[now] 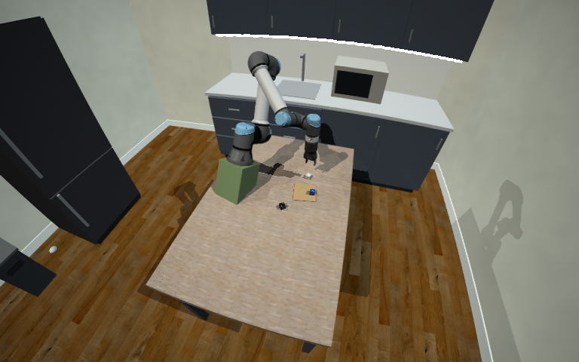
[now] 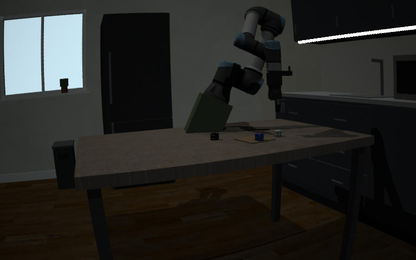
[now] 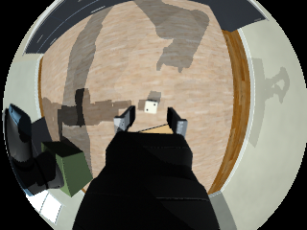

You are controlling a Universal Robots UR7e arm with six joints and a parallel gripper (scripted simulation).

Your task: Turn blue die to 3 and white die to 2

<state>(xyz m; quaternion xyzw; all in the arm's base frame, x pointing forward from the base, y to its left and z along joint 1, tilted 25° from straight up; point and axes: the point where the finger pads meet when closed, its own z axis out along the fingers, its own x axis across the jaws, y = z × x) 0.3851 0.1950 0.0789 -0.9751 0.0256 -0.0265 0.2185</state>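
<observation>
Right now the white die is 120 mm below my hand and 10 mm to the right of it. The rest, counted from my hand: black die 310 mm to the right, 120 mm below, 60 mm behind; then blue die 140 mm to the right, 120 mm below, 70 mm ahead; then tan mat 150 mm to the right, 130 mm below, 20 mm ahead.
</observation>
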